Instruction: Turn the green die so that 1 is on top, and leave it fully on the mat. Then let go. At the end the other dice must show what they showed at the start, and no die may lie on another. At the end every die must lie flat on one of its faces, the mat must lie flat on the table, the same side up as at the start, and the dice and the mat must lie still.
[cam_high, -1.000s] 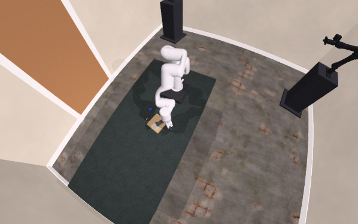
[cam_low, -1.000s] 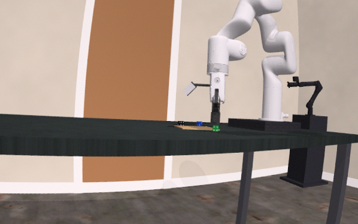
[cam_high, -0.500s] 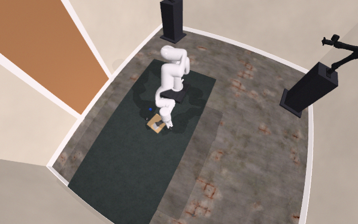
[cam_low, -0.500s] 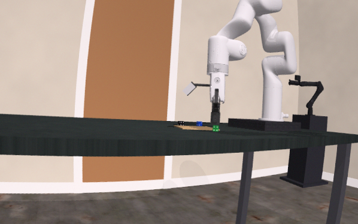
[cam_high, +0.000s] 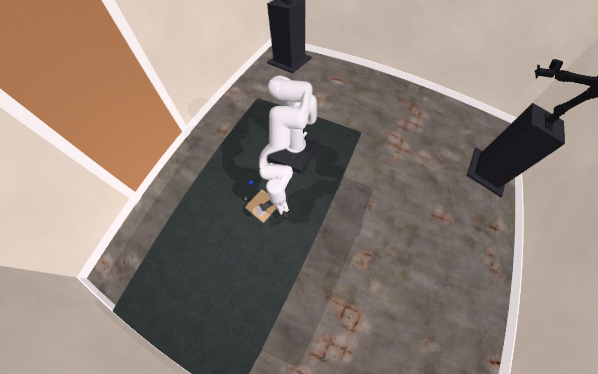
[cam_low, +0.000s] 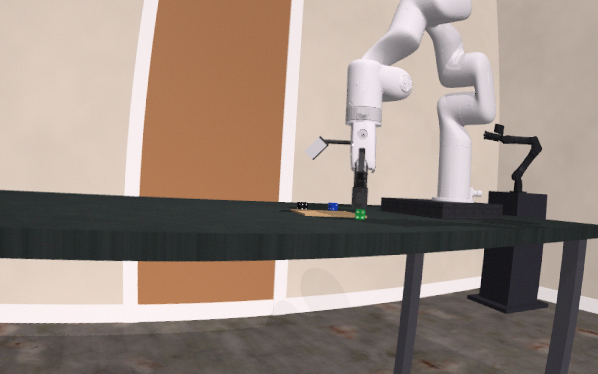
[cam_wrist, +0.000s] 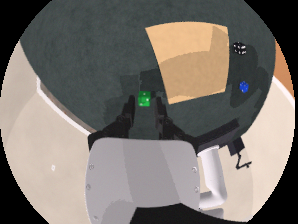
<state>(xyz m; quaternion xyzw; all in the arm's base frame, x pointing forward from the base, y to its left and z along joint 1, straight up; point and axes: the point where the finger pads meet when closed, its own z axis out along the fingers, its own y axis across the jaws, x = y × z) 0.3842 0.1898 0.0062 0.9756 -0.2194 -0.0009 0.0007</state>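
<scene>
Right now my hand is 4 cm above the green die. The rest, counted from my hand: tan mat: 3 cm ahead, 11 cm to the right, 4 cm below; black die: 6 cm ahead, 21 cm to the right, 4 cm below; blue die: 4 cm behind, 25 cm to the right, 4 cm below.
</scene>
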